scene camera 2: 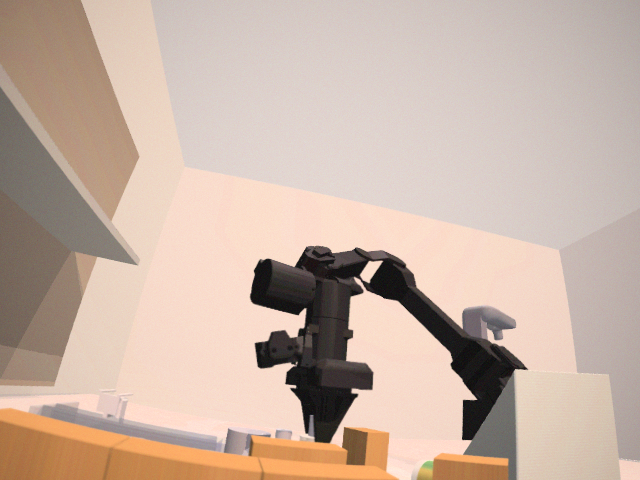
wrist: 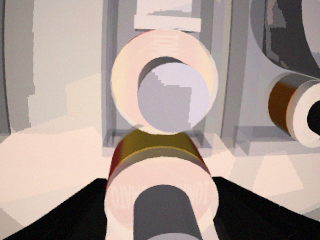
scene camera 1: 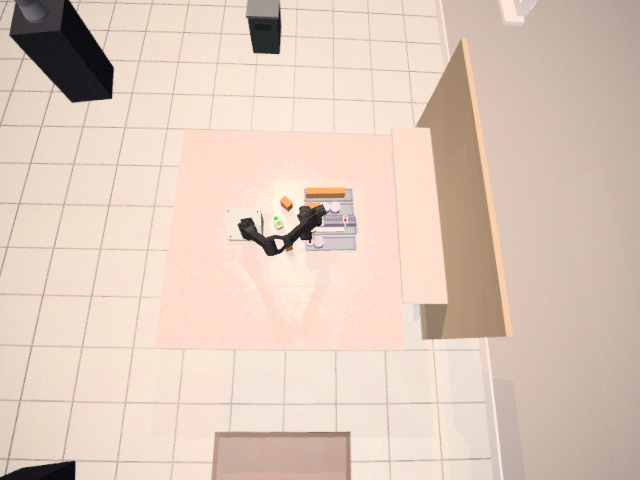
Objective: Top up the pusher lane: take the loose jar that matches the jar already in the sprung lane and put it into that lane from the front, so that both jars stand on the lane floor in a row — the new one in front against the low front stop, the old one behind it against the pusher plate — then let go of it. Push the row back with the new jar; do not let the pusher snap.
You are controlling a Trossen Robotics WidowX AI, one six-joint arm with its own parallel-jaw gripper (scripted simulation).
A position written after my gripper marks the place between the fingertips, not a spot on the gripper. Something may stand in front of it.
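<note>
I can see a grey lane rack (scene camera 2: pixel 70 412). There is a jar (wrist: pixel 164 81), and there is a jar (wrist: pixel 157 179) as well. My own gripper (scene camera 2: pixel 315 448) is visible to me too, and the same gripper (wrist: pixel 159 188) shows there as well.
</note>
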